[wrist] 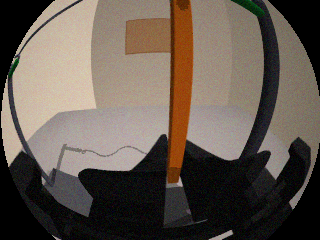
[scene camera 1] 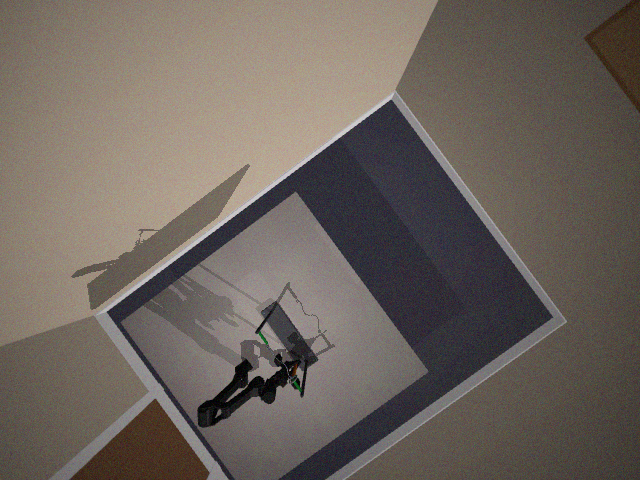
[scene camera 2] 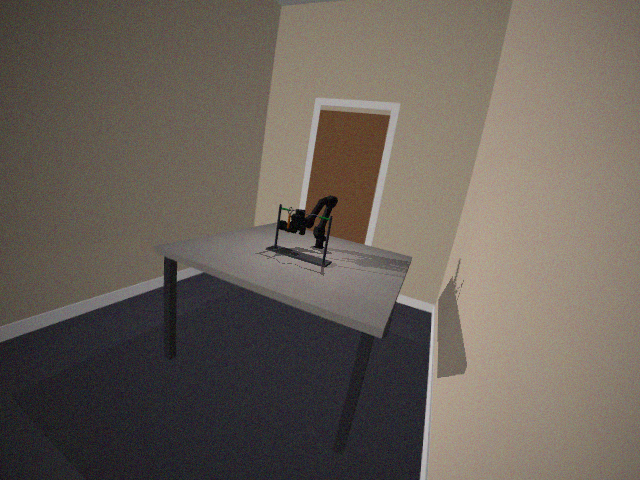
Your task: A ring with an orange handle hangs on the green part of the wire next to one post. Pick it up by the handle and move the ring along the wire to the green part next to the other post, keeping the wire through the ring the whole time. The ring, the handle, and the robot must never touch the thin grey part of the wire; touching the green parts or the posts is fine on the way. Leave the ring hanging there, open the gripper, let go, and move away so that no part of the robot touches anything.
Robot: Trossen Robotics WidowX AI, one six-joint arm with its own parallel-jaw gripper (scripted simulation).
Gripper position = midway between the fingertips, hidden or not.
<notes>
My gripper (wrist: 169, 138) carries a grey ring.
</notes>
